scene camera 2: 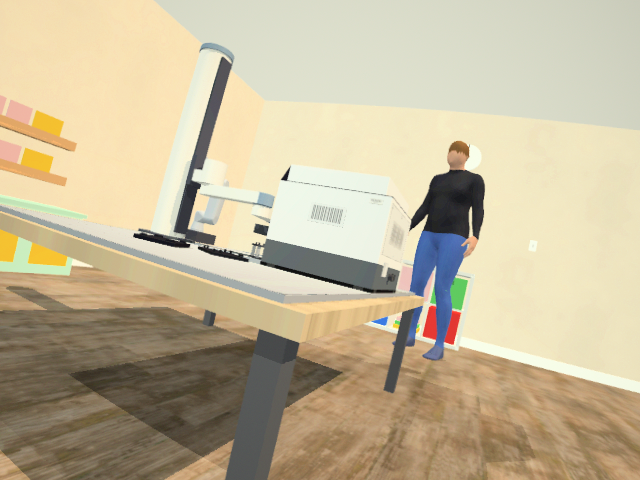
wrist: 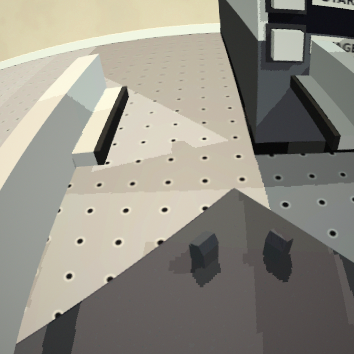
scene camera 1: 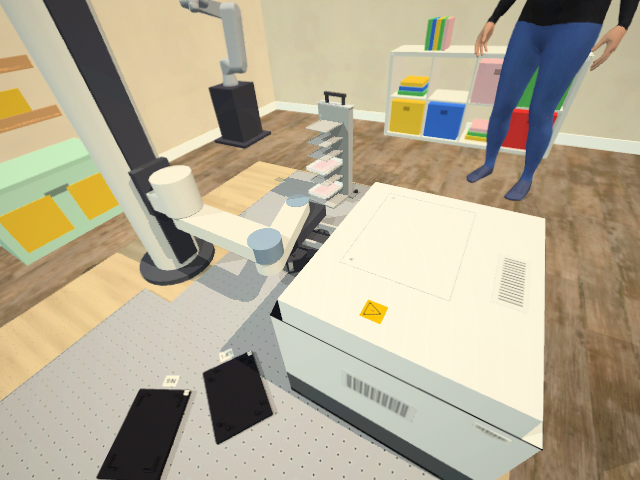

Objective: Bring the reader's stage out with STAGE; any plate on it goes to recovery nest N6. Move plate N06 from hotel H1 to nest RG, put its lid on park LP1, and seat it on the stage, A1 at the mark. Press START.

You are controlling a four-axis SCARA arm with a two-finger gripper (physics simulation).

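Places are measured from the arm's base along level axes (x right, y back, z down), in millimetres.
Where they show: gripper, fingertip midpoint: (wrist: pixel 208 63); arm's base, link origin: (scene camera 1: pixel 179 259).
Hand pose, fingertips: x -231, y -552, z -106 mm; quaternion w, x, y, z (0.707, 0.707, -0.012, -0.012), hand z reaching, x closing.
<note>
Each offset is from my fingertips to the top centre of the thing. "spot": to the spot under its first point. Level surfaces: height alone.
The white reader @[dx +221, dy -247, dz -247 mm] (scene camera 1: pixel 413 242) (scene camera 2: pixel 325 232) (wrist: pixel 240 65) stands on the bench; its stage does not show. In the wrist view its front corner has a white button @[dx +48, dy -60, dz +0 mm] (wrist: pixel 287 45) beside a label partly reading "AGE", below another button @[spot: dx +48, dy -54, dz -17 mm] (wrist: pixel 288 4) by START. My gripper (wrist: pixel 208 64) is shut to its narrow stand and empty, low in front of the reader; the right finger overlaps the panel, contact unclear. A dark surface with two pegs @[dz +34 mm] (wrist: pixel 225 310) lies below. Hotel H1 (scene camera 1: pixel 345 139) holds pinkish plates @[dx -318, dy +255, dz -75 mm] (scene camera 1: pixel 324 165) @[dx -318, dy +255, dz +32 mm] (scene camera 1: pixel 325 190); N06 cannot be singled out. Black nest N6 @[dx +629, dy +153, dz +76 mm] (scene camera 1: pixel 147 431) and park LP1 @[dx +480, dy +43, dz +74 mm] (scene camera 1: pixel 237 395) bear no plate.
The arm's column (scene camera 1: pixel 103 113) (scene camera 2: pixel 188 139) rises from the bench left of the reader. The forearm (scene camera 1: pixel 222 227) reaches toward the reader's front side. Another robot arm (scene camera 1: pixel 234 41) stands on a black pedestal behind. A person (scene camera 1: pixel 542 77) (scene camera 2: pixel 449 217) stands beyond the bench.
</note>
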